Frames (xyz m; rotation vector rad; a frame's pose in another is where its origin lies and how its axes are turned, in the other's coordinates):
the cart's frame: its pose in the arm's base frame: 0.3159 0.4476 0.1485 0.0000 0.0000 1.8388
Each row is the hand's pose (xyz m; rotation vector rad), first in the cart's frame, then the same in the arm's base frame.
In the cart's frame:
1: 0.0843 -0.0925 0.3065 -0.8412 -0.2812 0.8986
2: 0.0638 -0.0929 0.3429 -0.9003 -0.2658 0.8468
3: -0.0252 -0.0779 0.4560 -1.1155 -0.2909 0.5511
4: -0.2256 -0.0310 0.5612 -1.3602 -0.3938 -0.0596
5: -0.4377 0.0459 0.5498 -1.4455 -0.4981 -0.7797
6: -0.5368 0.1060 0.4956 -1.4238 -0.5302 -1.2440
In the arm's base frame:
1: 0.3828 0.5534 0.4550 -0.3835 -1.1239 2.5682
2: 0.3886 0.5337 0.4914 -0.4431 -1.1619 2.4986
3: 0.3977 0.4439 0.6045 -0.5562 -1.3292 2.1274
4: 0.4055 0.2383 0.7097 -0.5725 -1.4779 1.4312
5: 0.3875 0.0134 0.6983 -0.4773 -1.4424 0.7023
6: 0.3558 -0.0981 0.6441 -0.4078 -1.3424 0.2669

